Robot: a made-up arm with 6 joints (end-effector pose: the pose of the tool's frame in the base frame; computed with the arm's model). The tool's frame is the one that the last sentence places. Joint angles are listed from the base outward.
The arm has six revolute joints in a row. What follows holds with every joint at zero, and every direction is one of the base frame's.
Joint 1 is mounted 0.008 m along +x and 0.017 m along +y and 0.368 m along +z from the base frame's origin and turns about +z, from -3.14 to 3.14 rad.
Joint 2 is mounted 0.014 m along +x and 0.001 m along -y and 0.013 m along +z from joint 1 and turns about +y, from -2.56 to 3.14 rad.
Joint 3 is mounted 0.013 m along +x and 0.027 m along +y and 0.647 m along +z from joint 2 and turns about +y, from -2.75 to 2.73 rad.
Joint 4 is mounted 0.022 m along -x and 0.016 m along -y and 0.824 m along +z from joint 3 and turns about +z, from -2.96 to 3.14 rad.
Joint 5 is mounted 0.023 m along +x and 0.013 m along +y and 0.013 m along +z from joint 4 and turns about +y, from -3.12 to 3.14 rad.
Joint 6 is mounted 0.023 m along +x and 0.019 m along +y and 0.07 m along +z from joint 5 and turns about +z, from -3.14 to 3.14 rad.
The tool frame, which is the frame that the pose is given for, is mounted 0.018 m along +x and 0.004 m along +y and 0.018 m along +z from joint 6; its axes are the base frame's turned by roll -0.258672, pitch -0.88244 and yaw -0.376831 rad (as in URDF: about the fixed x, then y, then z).
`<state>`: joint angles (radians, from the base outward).
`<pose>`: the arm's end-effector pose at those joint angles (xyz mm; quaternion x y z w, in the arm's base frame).
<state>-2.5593 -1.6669 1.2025 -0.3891 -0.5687 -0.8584</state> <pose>903.6 574.9 1161.5 0.5163 0.0737 0.5583 0.6453</pose>
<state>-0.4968 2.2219 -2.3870 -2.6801 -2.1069 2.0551</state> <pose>391.5 -196.9 777.5 -0.7490 0.4043 -0.0748 0.5196</pose>
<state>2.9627 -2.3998 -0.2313 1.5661 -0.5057 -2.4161</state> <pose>842.3 -135.0 -908.9 0.8185 0.4841 0.0391 0.3069</pose>
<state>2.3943 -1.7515 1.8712 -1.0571 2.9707 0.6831</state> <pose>366.3 -354.9 1014.2 -0.4983 0.7158 0.3115 0.3772</pose>
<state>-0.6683 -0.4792 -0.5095 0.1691 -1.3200 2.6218</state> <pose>-788.0 692.2 1362.4 -0.6842 -0.2908 0.6656 0.0656</pose>
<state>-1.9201 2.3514 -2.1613 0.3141 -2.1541 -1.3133</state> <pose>-169.3 -481.3 733.8 0.1342 0.6510 0.6051 0.4382</pose>
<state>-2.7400 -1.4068 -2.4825 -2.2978 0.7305 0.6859</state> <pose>-48.9 102.7 -105.7 -0.2758 -0.9105 0.2423 0.1902</pose>
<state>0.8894 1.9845 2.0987 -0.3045 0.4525 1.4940</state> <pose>-127.4 -96.0 -368.9 0.2711 -0.9045 0.3264 0.0431</pose>
